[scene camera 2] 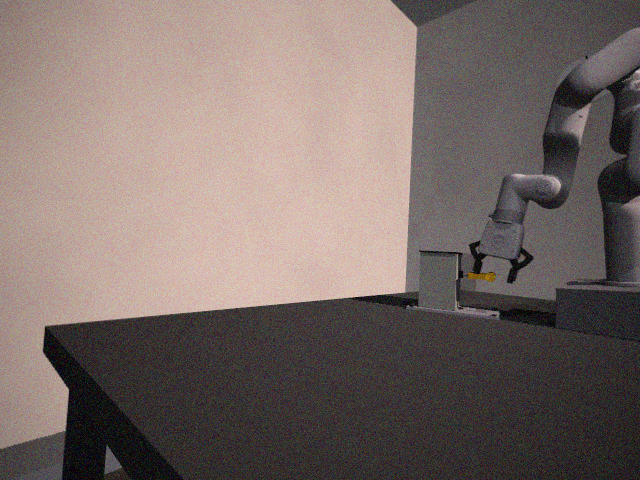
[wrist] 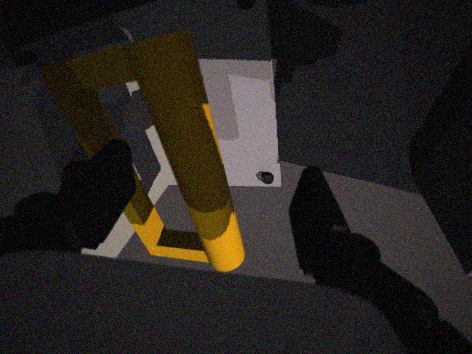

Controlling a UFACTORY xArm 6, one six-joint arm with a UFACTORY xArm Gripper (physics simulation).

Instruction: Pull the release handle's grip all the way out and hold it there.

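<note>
The release handle is a yellow frame (scene camera 2: 474, 276) (wrist: 156, 235) with a thick round grip bar (scene camera 2: 490, 276) (wrist: 195, 150). It sticks out sideways from a grey box-shaped housing (scene camera 2: 438, 281) toward the arm's base. My gripper (scene camera 2: 494, 276) (wrist: 215, 177) points down at a tilt and is wide open. In the wrist view the grip bar runs between the two dark fingers, nearer the left one, with a gap to the right finger. The left finger overlaps the frame's inner bar; whether they touch is unclear. In the scene view one finger meets the handle's outline.
The housing stands on a thin pale base plate (scene camera 2: 483, 312) (wrist: 255, 135) on the dark table (scene camera 2: 330, 392). A round dark bolt or hole (wrist: 266, 177) shows near the plate's corner. The arm's grey pedestal (scene camera 2: 594, 310) stands at the right. Walls rise behind the table.
</note>
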